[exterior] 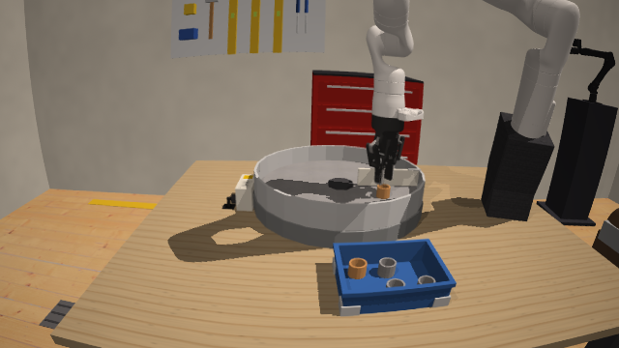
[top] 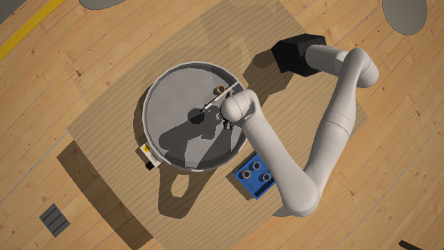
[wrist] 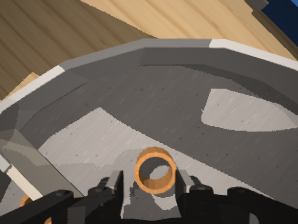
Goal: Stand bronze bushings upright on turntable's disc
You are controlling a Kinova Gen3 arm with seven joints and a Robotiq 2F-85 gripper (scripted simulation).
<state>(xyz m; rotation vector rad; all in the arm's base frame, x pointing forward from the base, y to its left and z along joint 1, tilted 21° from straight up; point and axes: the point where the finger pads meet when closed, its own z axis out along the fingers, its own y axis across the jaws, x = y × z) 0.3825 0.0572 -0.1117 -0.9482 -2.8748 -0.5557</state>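
Now: the blue crate 28 cm to the left of my hand, 8 cm below it and 1 cm behind it. Round my hand: grey turntable disc 10 cm ahead, 5 cm below, 4 cm to the right.
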